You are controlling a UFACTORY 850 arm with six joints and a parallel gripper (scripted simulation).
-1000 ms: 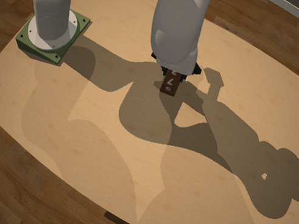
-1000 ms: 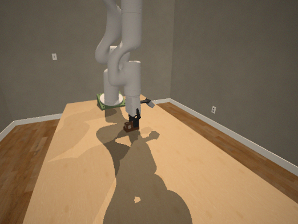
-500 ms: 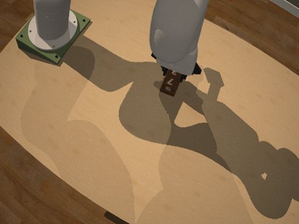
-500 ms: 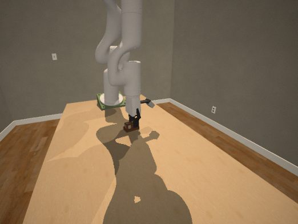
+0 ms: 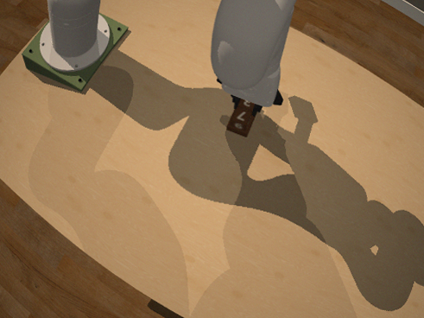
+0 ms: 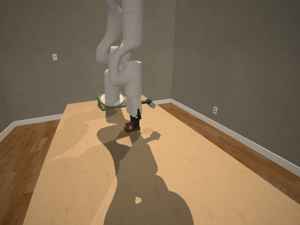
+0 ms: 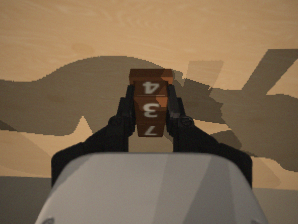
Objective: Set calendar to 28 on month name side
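My gripper is now 30 mm above the tray and 20 mm to the left of it.
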